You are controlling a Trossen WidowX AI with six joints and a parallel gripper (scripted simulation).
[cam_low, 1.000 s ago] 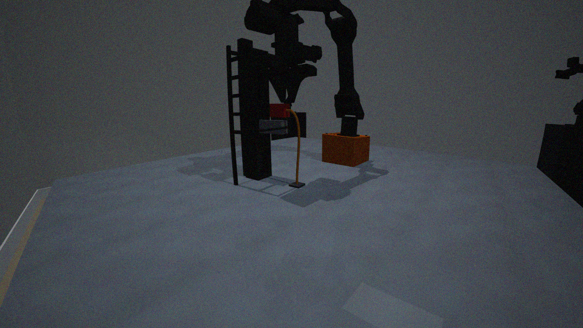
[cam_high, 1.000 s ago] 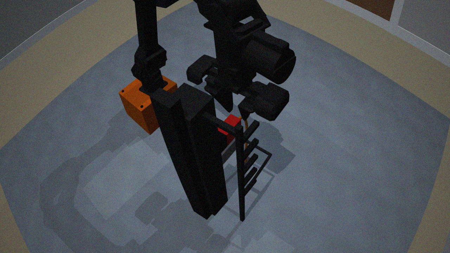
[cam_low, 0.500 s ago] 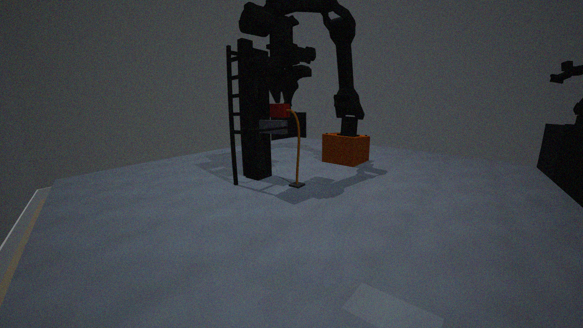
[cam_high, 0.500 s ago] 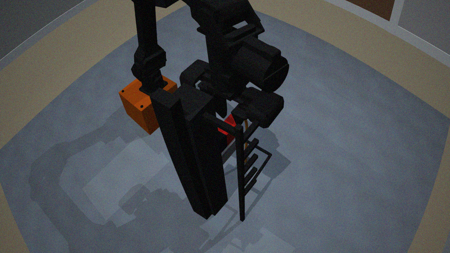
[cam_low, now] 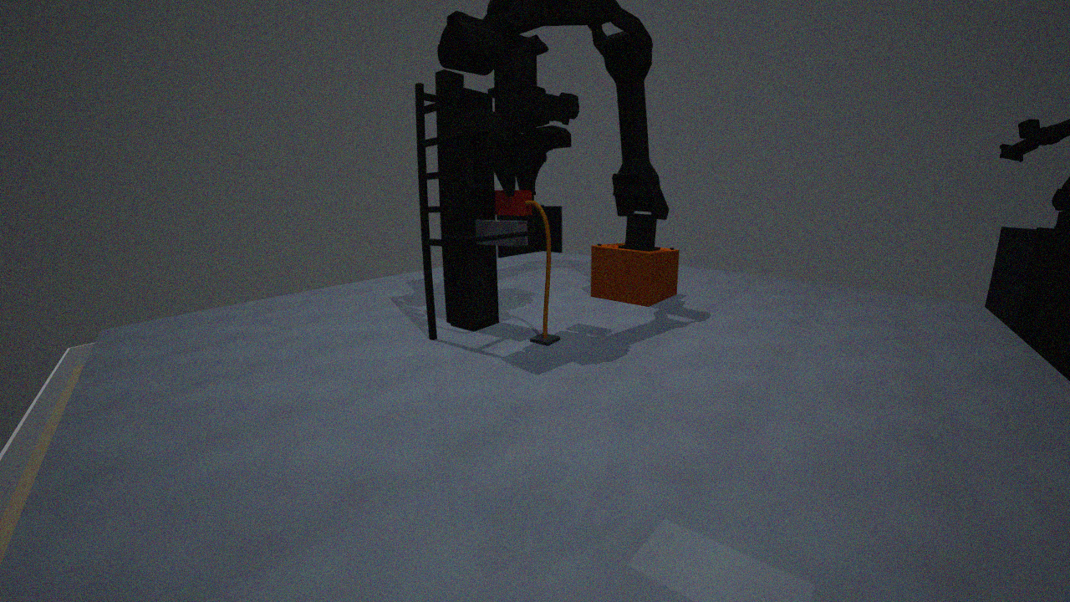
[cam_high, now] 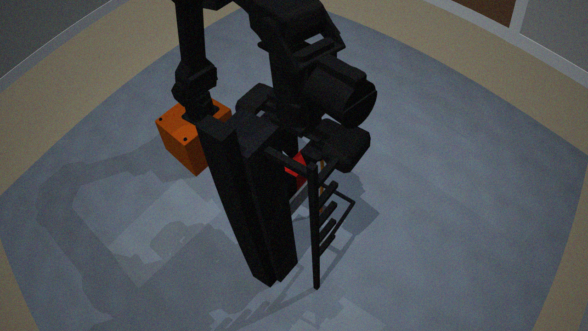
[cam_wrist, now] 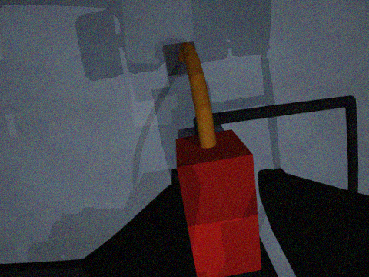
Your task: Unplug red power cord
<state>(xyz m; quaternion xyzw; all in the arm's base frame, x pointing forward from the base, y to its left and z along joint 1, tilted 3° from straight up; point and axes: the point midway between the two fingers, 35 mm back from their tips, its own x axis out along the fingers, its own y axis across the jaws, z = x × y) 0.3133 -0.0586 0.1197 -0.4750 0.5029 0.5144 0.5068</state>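
Now: the red plug 30 mm to the right of my gripper tip. Also, from my gripper tip: foot (40 mm to the left, 200 mm below); then black tower (130 mm to the right).
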